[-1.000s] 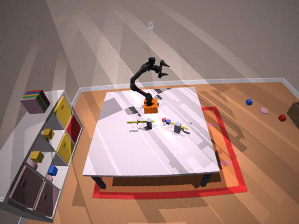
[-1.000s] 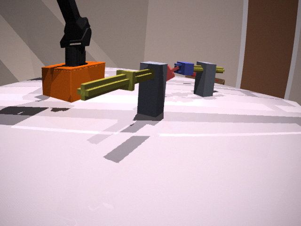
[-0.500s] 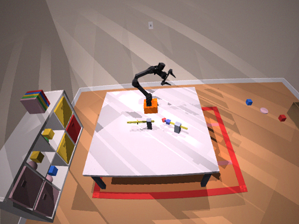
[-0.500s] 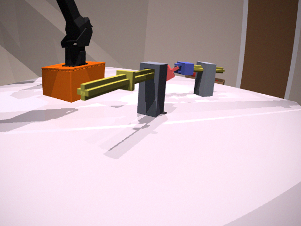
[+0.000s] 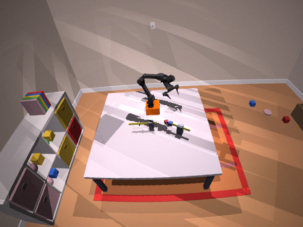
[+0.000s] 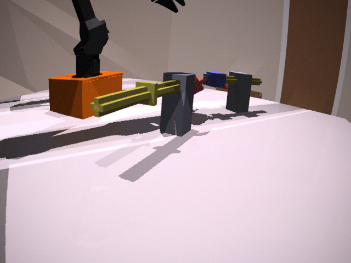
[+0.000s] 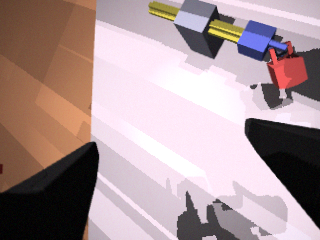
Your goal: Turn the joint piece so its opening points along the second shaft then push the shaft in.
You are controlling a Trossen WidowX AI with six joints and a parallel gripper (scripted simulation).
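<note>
Right now my gripper tip is 100 mm short of the red joint piece, 110 mm to the left of it and 250 mm above it.
</note>
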